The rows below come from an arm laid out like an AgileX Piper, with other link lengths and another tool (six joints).
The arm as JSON. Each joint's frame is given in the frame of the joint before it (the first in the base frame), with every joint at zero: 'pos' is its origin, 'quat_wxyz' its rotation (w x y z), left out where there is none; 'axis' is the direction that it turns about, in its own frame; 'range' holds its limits. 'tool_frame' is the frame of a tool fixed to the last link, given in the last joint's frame.
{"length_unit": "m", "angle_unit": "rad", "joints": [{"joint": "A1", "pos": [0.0, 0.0, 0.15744], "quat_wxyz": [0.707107, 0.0, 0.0, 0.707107], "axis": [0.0, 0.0, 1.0], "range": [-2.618, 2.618]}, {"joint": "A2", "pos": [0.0, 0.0, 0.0], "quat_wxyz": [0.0, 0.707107, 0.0, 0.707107], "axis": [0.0, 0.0, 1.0], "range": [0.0, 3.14]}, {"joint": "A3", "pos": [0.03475, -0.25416, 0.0], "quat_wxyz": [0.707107, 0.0, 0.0, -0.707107], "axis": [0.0, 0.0, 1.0], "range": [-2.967, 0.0]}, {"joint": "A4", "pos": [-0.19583, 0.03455, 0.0], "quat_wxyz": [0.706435, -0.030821, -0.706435, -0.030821], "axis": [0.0, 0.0, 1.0], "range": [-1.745, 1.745]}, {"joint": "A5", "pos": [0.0, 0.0, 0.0], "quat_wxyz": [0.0, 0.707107, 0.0, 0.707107], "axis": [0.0, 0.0, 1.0], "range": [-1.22, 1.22]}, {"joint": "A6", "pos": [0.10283, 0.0, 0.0], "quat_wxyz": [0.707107, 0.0, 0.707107, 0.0], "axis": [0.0, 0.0, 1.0], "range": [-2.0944, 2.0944]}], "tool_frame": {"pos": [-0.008, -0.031, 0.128], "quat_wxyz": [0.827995, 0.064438, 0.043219, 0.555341]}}
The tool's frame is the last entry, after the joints.
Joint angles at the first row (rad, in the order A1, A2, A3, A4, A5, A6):
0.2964, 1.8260, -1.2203, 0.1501, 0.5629, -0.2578
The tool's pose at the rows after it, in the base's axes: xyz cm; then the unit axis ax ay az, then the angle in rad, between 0 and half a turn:
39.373, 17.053, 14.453, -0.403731, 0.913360, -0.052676, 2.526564
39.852, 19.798, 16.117, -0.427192, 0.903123, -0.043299, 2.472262
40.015, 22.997, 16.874, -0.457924, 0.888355, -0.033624, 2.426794
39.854, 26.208, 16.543, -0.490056, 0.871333, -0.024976, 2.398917
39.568, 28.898, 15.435, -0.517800, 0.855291, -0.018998, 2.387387
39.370, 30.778, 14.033, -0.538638, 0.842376, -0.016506, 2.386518
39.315, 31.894, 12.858, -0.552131, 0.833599, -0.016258, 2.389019
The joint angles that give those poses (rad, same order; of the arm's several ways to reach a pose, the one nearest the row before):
0.3344, 1.8248, -1.2907, 0.1585, 0.5839, -0.2584
0.3867, 1.8388, -1.3590, 0.1674, 0.5873, -0.2644
0.4489, 1.8734, -1.4175, 0.1744, 0.5692, -0.2786
0.5120, 1.9252, -1.4626, 0.1782, 0.5376, -0.2956
0.5642, 1.9844, -1.4963, 0.1804, 0.5032, -0.3138
0.5992, 2.0407, -1.5223, 0.1814, 0.4742, -0.3321
0.6187, 2.0839, -1.5421, 0.1818, 0.4550, -0.3472

